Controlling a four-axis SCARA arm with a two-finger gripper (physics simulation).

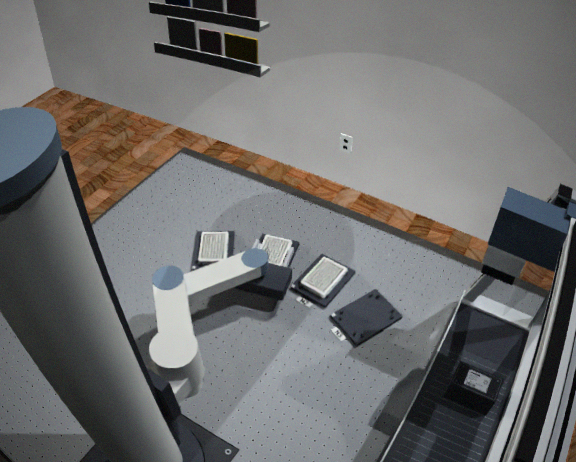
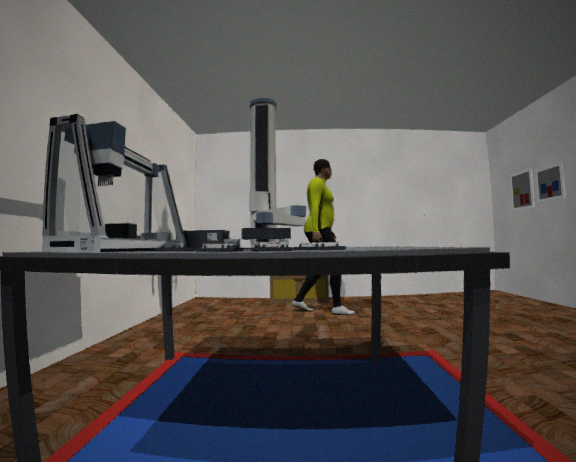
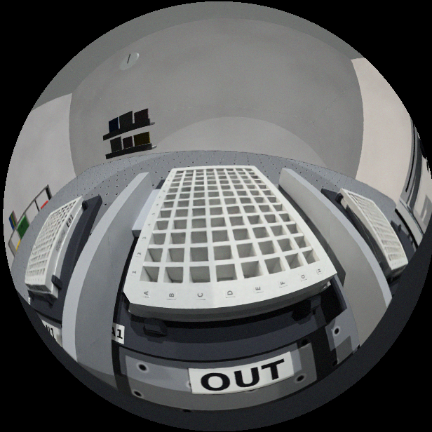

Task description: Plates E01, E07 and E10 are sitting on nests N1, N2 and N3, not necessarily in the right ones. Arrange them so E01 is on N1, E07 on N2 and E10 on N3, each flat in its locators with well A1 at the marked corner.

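Places are measured from the arm's base along level axes (x ahead, y left, z up), in millimetres.
Pixels of known places: gripper, fingertip midpoint: (image 1: 275, 245) (image 2: 271, 241).
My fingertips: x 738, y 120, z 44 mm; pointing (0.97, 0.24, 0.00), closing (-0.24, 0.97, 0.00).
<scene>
For each thing: its top centre in the pictures, then the offset to it from my fingertips. "spot": a spot on its surface instead.
- Plate E01, middle of its top: (image 1: 213, 245) (image 2: 318, 242) 96 mm back, 162 mm left, 5 mm down
- nest N1, surface spot: (image 1: 231, 239) spot: 33 mm back, 140 mm left, 19 mm down
- nest N2, surface spot: (image 1: 322, 301) spot: 101 mm back, 219 mm right, 19 mm down
- Nest N3, middle of its top: (image 1: 367, 313) (image 2: 182, 245) 81 mm back, 348 mm right, 10 mm down
- black box, surface spot: (image 1: 475, 382) spot: 214 mm back, 691 mm right, 88 mm up
My gripper (image 1: 274, 252) (image 2: 270, 243) (image 3: 217, 178) is shut on a white plate (image 1: 278, 247) (image 3: 210, 298), gripping its long sides. The plate is level, very low over or on the OUT nest (image 3: 200, 334); contact is unclear. Its A1 corner is at the nest's A1 mark; its name is hidden. Plate E01 (image 1: 214, 246) (image 3: 54, 250) lies on nest N1 (image 1: 231, 239) (image 3: 91, 215). Another white plate (image 1: 324, 276) (image 3: 376, 227) lies on nest N2 (image 1: 322, 301); its name is not readable. Nest N3 (image 1: 366, 317) bears no plate.
The OUT nest stands between N1 and N2. A gantry machine (image 2: 75, 180) with a dark deck (image 1: 440, 420) stands beyond N3. A black box (image 1: 475, 382) is on that deck. A person (image 2: 320, 205) in a yellow top is in the room behind the table (image 2: 425, 263).
</scene>
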